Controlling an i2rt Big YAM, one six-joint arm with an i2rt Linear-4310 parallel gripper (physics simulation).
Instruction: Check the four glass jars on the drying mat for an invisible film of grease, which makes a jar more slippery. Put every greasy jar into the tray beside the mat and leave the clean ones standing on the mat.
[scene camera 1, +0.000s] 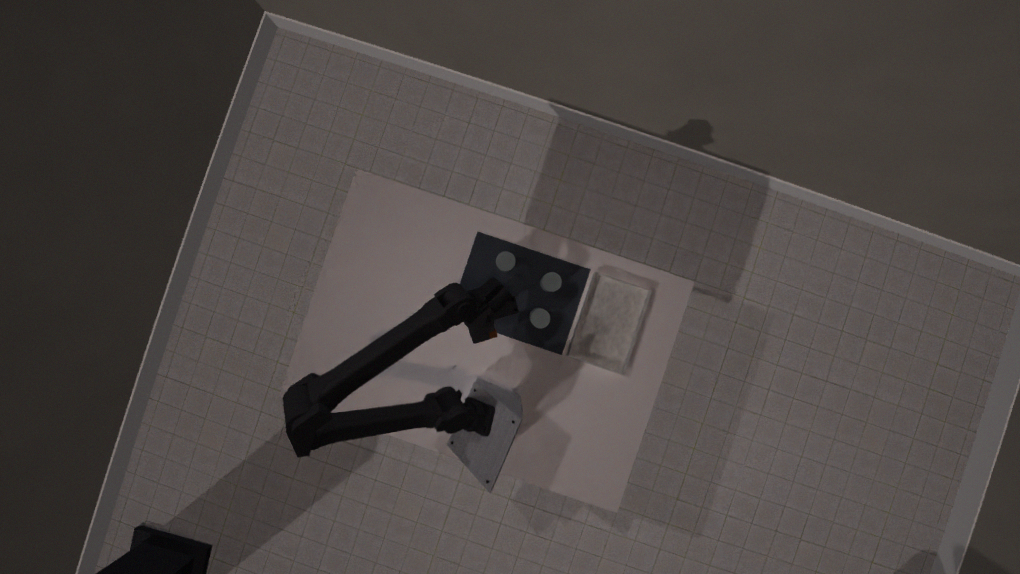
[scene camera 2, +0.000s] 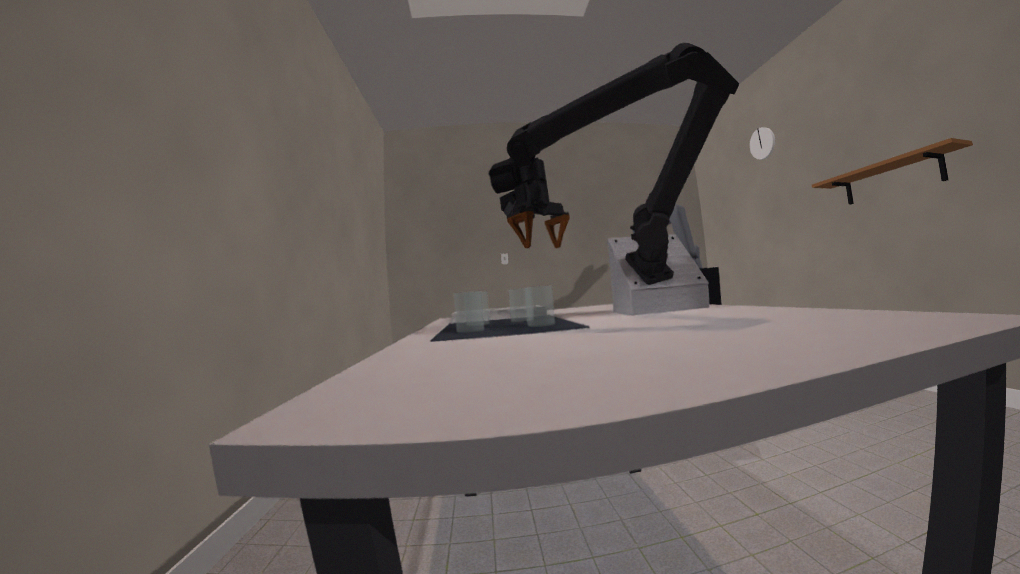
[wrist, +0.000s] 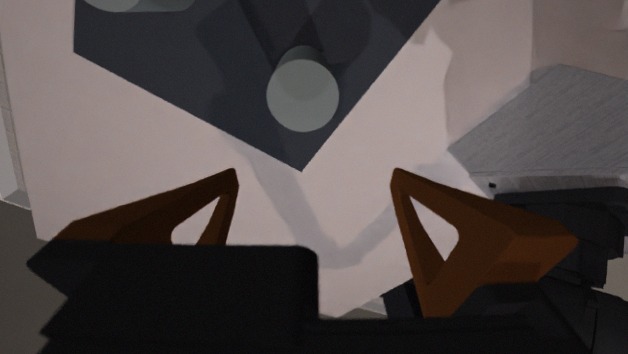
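The dark drying mat bears upright glass jars. In scene view 1, a first jar, a second jar and a third jar show; the arm covers the mat's left part. The wrist view shows one jar near the mat's closest corner, beyond the fingertips, and part of another jar at the top left. My gripper is open and empty, high above the jars. The pale tray lies beside the mat's right edge. Grease cannot be seen.
The arm's grey base block stands on the pale table, on the side of the mat opposite the back edge. A wall shelf and a clock are on the right wall.
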